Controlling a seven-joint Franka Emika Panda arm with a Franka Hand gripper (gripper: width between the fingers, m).
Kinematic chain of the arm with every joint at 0, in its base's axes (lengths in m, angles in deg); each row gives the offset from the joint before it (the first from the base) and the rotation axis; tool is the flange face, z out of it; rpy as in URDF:
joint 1: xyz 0 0 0.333 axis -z
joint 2: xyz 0 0 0 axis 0.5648 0.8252 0
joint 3: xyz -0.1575 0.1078 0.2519 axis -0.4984 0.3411 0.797
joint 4: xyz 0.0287 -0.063 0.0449 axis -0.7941 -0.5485 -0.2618
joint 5: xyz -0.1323 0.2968 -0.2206 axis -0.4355 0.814 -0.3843
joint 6: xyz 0 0 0 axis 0.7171 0.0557 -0.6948
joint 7: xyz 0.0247 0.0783 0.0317 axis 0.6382 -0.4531 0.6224
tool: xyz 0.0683 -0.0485 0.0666 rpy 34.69 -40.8 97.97
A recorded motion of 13 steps. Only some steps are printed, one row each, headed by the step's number.
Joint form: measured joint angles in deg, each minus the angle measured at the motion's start. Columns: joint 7, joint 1, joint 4, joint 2, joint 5, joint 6, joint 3.
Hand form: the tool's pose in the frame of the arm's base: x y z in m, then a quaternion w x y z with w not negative. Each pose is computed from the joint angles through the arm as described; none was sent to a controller.
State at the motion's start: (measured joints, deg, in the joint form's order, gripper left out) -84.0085 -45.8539 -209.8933 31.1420 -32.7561 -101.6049 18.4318
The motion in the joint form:
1: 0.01 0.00 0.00 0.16 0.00 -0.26 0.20
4: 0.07 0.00 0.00 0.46 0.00 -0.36 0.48
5: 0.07 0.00 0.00 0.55 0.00 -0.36 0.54
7: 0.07 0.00 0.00 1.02 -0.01 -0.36 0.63
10: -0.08 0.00 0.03 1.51 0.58 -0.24 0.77
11: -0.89 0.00 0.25 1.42 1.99 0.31 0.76
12: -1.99 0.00 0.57 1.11 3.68 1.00 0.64
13: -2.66 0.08 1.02 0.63 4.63 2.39 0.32
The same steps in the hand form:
1: 0.5082 0.0529 0.4073 0.19144 -0.91643 -0.32612 -0.13095
4: 0.5084 0.0554 0.4048 0.19146 -0.91635 -0.32729 -0.12853
5: 0.5085 0.0559 0.4040 0.19159 -0.91632 -0.32765 -0.12767
7: 0.5090 0.0569 0.3998 0.19213 -0.91673 -0.32777 -0.12353
10: 0.5094 0.0586 0.3957 0.19669 -0.91670 -0.32630 -0.12042
11: 0.5095 0.0598 0.3978 0.20644 -0.91406 -0.32617 -0.12448
12: 0.5098 0.0603 0.4026 0.21772 -0.91018 -0.32674 -0.13198
13: 0.5094 0.0590 0.4091 0.22795 -0.90677 -0.32793 -0.13518

